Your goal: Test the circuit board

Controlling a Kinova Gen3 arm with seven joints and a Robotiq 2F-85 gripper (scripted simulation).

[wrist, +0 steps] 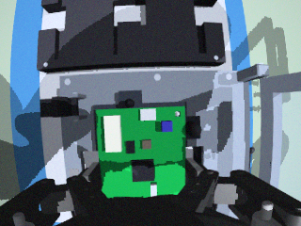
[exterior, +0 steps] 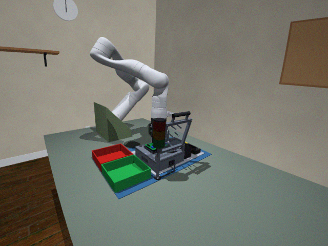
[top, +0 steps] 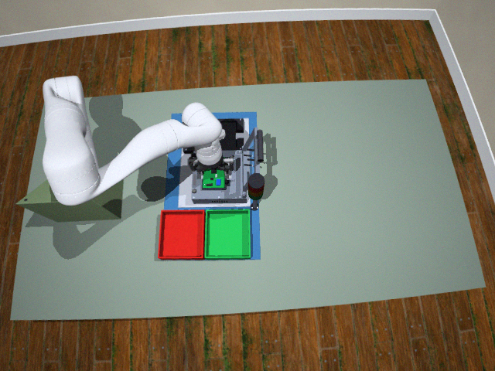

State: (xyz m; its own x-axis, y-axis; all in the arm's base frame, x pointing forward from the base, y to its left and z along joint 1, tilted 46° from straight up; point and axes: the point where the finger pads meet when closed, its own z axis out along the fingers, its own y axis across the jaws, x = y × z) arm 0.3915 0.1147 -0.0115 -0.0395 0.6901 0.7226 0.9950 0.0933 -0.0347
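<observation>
My hand is right at the green circuit board. Round my hand: nest (10 mm to the left, 10 mm below); black latch hook (60 mm behind, 60 mm to the left, 10 mm above); clear lid (120 mm ahead, 100 mm above).
</observation>
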